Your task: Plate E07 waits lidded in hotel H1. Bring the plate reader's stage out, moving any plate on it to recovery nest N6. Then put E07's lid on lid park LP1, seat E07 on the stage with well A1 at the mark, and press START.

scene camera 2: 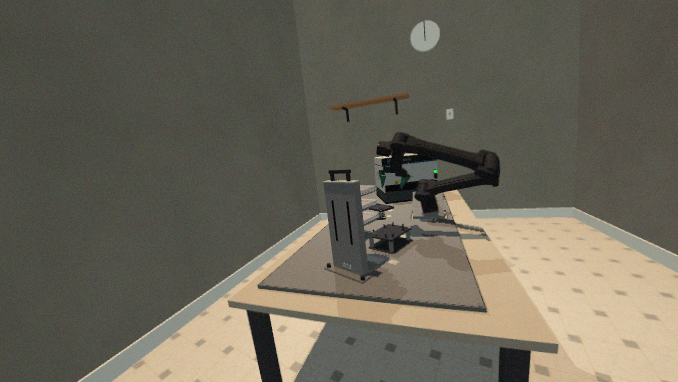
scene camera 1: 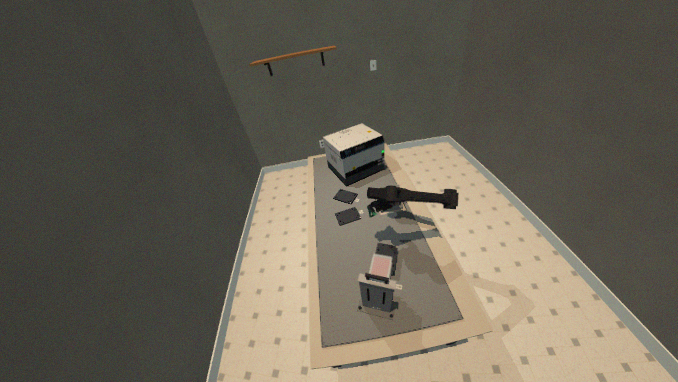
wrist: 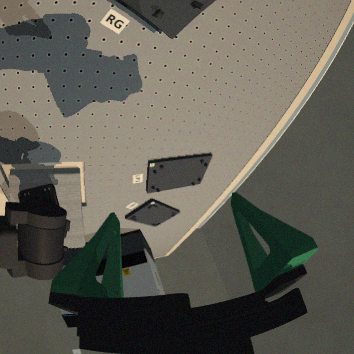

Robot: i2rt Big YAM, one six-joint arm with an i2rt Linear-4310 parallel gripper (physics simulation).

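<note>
My gripper is open and empty, in the air in front of the plate reader, clear of every plate. The white and black plate reader stands at the far end with a green light lit. No stage shows sticking out of it. The grey hotel stands at the near end. A pink-topped plate shows in it from above, and several plates show stacked at its side in scene camera 2. Their names and lids cannot be made out.
Two low dark nests, one nearer and one farther, lie left of the arm; their labels are unreadable. A raised dark stand beside the hotel has the label RG near it. A handle tops the hotel.
</note>
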